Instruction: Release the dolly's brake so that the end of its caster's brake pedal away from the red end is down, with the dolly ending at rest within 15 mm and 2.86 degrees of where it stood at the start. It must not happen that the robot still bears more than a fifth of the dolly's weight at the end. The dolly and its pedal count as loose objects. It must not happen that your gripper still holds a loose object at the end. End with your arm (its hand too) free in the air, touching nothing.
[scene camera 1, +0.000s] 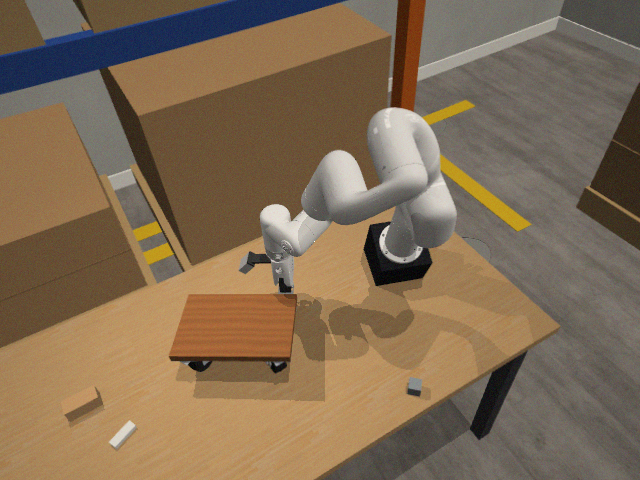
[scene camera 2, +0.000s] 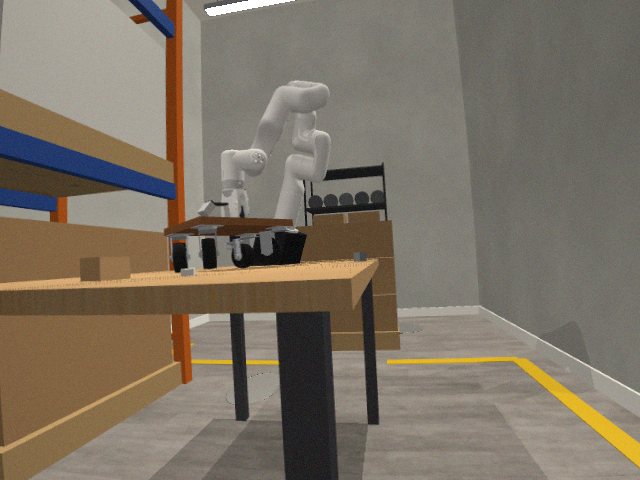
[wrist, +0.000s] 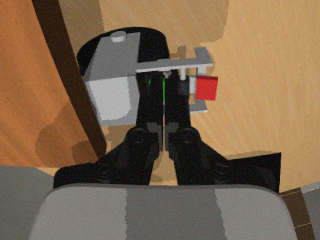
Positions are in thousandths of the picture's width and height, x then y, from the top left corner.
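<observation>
The gripper in scene camera 1 (446, 605); a tan block in scene camera 1 (140, 832). The gripper in scene camera 2 (368, 505); the tan block in scene camera 2 (151, 559). The gripper in the wrist view (514, 385); the tan block out of frame in the wrist view.
</observation>
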